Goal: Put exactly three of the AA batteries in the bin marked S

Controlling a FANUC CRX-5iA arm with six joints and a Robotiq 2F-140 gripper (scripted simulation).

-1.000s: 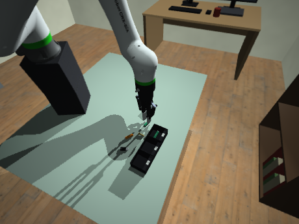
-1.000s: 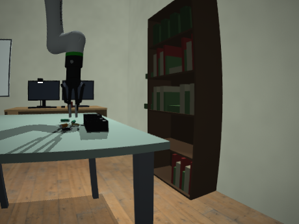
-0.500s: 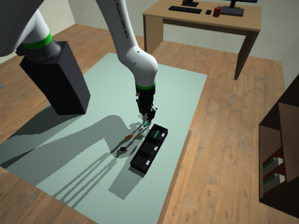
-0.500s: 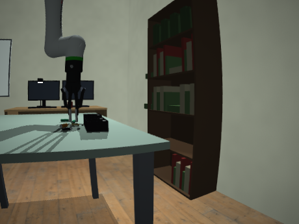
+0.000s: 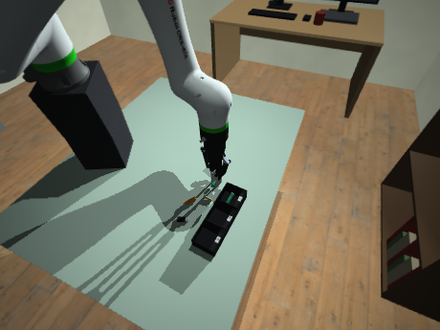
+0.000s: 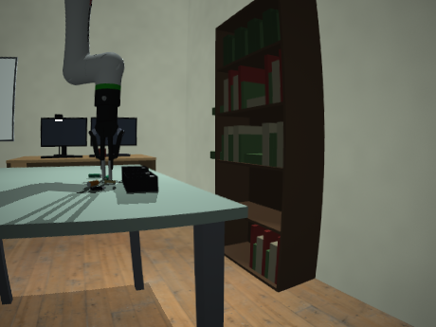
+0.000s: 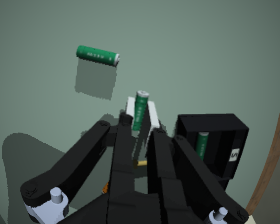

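Right now my hand is 2 cm past the small yellow piece, 8 cm to the left of it and 3 cm above it. Also, from my hand: orange battery: 7 cm behind, 11 cm to the right, 3 cm below; then small dark piece: 7 cm behind, 19 cm to the right, 3 cm below.
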